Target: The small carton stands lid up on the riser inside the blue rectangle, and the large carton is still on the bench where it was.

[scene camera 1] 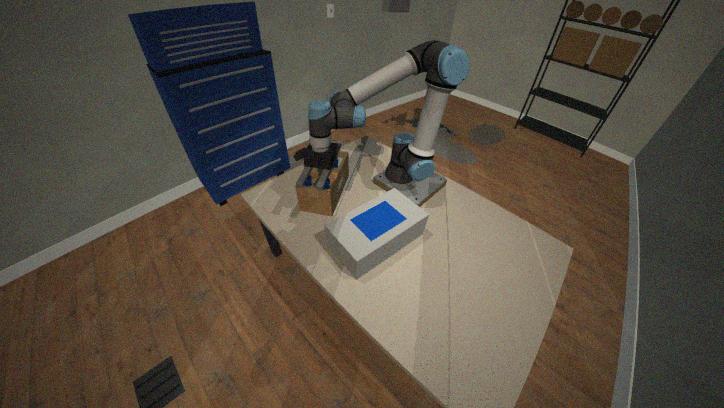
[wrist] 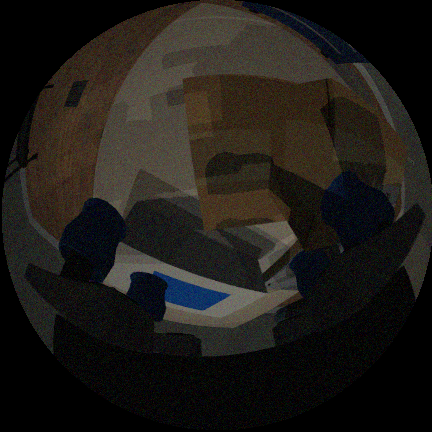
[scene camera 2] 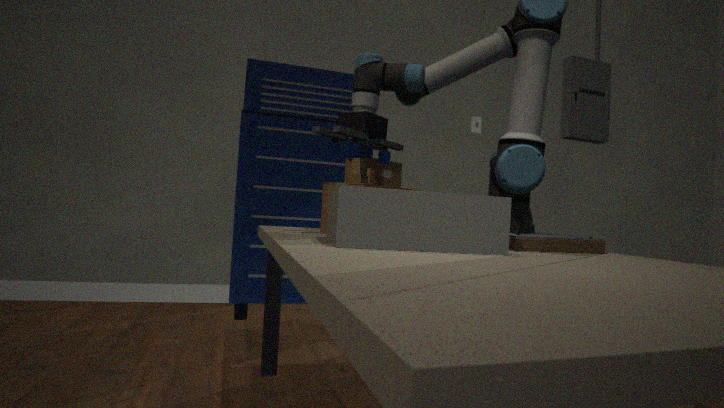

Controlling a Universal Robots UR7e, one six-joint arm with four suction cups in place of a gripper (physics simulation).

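Observation:
The large carton stands on the bench. The small carton sits upright on top of it, mostly hidden by the gripper in scene camera 1. My gripper has blue suction cups; in scene camera 2 a cup appears to touch the small carton's top, and the small carton rests level. In the wrist view the left cups lie clear of the small carton. The blue rectangle lies on the riser's top and bears nothing.
The grey-white riser stands close beside the large carton. The arm's base plate is behind the riser. A blue tool cabinet stands beyond the bench end. A shelf rack stands by the far wall.

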